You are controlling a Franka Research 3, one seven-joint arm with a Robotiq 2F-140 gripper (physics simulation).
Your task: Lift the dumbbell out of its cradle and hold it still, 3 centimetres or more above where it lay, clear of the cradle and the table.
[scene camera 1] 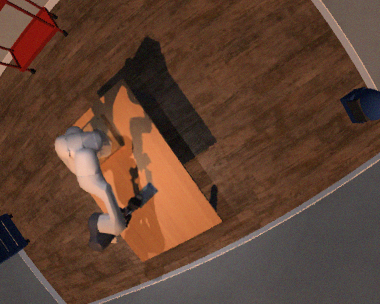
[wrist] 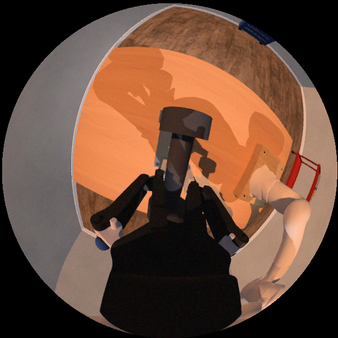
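A dark dumbbell [scene camera 1: 134, 202] [wrist: 185, 124] is held by its handle; in the wrist view its thick round head stands out beyond the fingers, and the far head is hidden by the gripper. My gripper [scene camera 1: 128, 211] [wrist: 174, 168] is shut on the dumbbell handle, with a finger on each side. The blue-grey cradle [scene camera 1: 149, 192] [wrist: 162, 146] lies on the table, partly behind the dumbbell in the wrist view. The dumbbell appears raised above the cradle and table, with its shadow falling apart from it; the exact height cannot be told.
The orange table [scene camera 1: 187, 212] [wrist: 100, 150] carries the arm's wooden base plate [scene camera 1: 116, 154] [wrist: 250, 170] at its other end. A red cart [scene camera 1: 32, 45] [wrist: 295, 170] and a blue bin [scene camera 1: 367, 105] stand on the floor away from the table.
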